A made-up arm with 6 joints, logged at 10 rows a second.
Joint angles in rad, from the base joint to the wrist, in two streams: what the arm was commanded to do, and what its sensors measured. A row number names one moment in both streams.
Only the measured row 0 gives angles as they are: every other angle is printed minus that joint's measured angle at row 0.
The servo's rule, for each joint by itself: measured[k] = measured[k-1] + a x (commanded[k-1-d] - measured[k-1]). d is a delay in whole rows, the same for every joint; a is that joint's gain. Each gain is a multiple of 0.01, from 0.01 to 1. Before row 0 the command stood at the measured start. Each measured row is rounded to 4 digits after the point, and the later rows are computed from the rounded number. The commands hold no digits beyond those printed.
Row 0, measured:
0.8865, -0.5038, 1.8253, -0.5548, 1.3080, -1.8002
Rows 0 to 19, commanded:
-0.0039, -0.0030, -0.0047, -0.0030, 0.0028, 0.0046
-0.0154, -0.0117, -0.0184, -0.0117, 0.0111, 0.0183
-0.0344, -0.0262, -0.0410, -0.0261, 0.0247, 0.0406
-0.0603, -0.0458, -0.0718, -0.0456, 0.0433, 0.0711
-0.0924, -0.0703, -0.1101, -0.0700, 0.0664, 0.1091
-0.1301, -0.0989, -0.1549, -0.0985, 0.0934, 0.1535
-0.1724, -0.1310, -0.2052, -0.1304, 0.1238, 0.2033
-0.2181, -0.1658, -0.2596, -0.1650, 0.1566, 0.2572
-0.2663, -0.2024, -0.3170, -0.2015, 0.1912, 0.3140
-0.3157, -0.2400, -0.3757, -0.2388, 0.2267, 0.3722
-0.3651, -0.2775, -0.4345, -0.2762, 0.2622, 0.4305
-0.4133, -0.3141, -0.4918, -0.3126, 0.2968, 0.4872
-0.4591, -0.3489, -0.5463, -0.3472, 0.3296, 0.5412
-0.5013, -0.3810, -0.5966, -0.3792, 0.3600, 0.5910
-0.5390, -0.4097, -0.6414, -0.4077, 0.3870, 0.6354
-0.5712, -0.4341, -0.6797, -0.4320, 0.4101, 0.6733
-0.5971, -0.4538, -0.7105, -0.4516, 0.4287, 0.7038
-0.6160, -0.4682, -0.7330, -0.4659, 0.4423, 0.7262
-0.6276, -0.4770, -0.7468, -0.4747, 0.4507, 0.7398
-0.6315, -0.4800, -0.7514, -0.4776, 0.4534, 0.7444
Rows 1 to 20, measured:
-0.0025, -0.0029, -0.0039, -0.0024, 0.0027, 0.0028
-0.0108, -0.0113, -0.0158, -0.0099, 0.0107, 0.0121
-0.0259, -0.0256, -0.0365, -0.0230, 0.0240, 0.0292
-0.0479, -0.0450, -0.0654, -0.0413, 0.0423, 0.0543
-0.0764, -0.0693, -0.1021, -0.0645, 0.0652, 0.0872
-0.1108, -0.0977, -0.1454, -0.0920, 0.0920, 0.1270
-0.1502, -0.1297, -0.1944, -0.1231, 0.1222, 0.1728
-0.1937, -0.1644, -0.2479, -0.1570, 0.1549, 0.2234
-0.2402, -0.2009, -0.3046, -0.1930, 0.1894, 0.2778
-0.2885, -0.2384, -0.3629, -0.2301, 0.2248, 0.3344
-0.3375, -0.2759, -0.4216, -0.2674, 0.2603, 0.3921
-0.3860, -0.3126, -0.4792, -0.3040, 0.2950, 0.4492
-0.4328, -0.3474, -0.5342, -0.3390, 0.3279, 0.5044
-0.4766, -0.3797, -0.5854, -0.3716, 0.3584, 0.5564
-0.5165, -0.4085, -0.6313, -0.4008, 0.3856, 0.6038
-0.5515, -0.4331, -0.6710, -0.4261, 0.4089, 0.6455
-0.5807, -0.4530, -0.7034, -0.4468, 0.4277, 0.6805
-0.6033, -0.4676, -0.7277, -0.4623, 0.4416, 0.7079
-0.6189, -0.4766, -0.7434, -0.4723, 0.4502, 0.7270
-0.6270, -0.4799, -0.7500, -0.4766, 0.4532, 0.7374
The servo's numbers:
d 0
a 0.64 0.96 0.82 0.81 0.95 0.60

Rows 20 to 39, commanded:
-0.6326, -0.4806, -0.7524, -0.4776, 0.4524, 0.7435
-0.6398, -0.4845, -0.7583, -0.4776, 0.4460, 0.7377
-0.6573, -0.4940, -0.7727, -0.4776, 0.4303, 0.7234
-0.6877, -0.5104, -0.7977, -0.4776, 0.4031, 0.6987
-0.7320, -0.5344, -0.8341, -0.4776, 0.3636, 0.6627
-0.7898, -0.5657, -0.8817, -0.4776, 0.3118, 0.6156
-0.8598, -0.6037, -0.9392, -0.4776, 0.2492, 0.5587
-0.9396, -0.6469, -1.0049, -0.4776, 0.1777, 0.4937
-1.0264, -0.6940, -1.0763, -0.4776, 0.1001, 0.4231
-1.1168, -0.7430, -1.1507, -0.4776, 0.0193, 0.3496
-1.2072, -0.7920, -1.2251, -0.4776, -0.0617, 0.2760
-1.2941, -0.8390, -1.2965, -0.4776, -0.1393, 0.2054
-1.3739, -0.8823, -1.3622, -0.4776, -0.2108, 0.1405
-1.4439, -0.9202, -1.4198, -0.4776, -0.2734, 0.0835
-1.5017, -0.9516, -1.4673, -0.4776, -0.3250, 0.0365
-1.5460, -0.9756, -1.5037, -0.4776, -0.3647, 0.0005
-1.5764, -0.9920, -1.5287, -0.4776, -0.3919, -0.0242
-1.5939, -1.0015, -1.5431, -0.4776, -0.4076, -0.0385
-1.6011, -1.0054, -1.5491, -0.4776, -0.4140, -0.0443
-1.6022, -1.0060, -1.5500, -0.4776, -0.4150, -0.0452
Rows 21 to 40, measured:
-0.6306, -0.4806, -0.7520, -0.4774, 0.4524, 0.7411
-0.6365, -0.4843, -0.7572, -0.4776, 0.4463, 0.7391
-0.6498, -0.4936, -0.7699, -0.4776, 0.4311, 0.7297
-0.6741, -0.5097, -0.7927, -0.4776, 0.4045, 0.7111
-0.7112, -0.5334, -0.8266, -0.4776, 0.3656, 0.6821
-0.7615, -0.5644, -0.8718, -0.4776, 0.3145, 0.6422
-0.8244, -0.6021, -0.9271, -0.4776, 0.2525, 0.5921
-0.8981, -0.6451, -0.9909, -0.4776, 0.1814, 0.5331
-0.9802, -0.6920, -1.0609, -0.4776, 0.1042, 0.4671
-1.0676, -0.7410, -1.1345, -0.4776, 0.0235, 0.3966
-1.1569, -0.7900, -1.2088, -0.4776, -0.0574, 0.3242
-1.2447, -0.8370, -1.2807, -0.4776, -0.1352, 0.2529
-1.3274, -0.8805, -1.3475, -0.4776, -0.2070, 0.1855
-1.4020, -0.9186, -1.4068, -0.4776, -0.2701, 0.1243
-1.4658, -0.9503, -1.4564, -0.4776, -0.3223, 0.0716
-1.5171, -0.9746, -1.4952, -0.4776, -0.3626, 0.0289
-1.5551, -0.9913, -1.5227, -0.4776, -0.3904, -0.0030
-1.5799, -1.0011, -1.5394, -0.4776, -0.4067, -0.0243
-1.5935, -1.0052, -1.5474, -0.4776, -0.4136, -0.0363
-1.5991, -1.0060, -1.5495, -0.4776, -0.4149, -0.0416

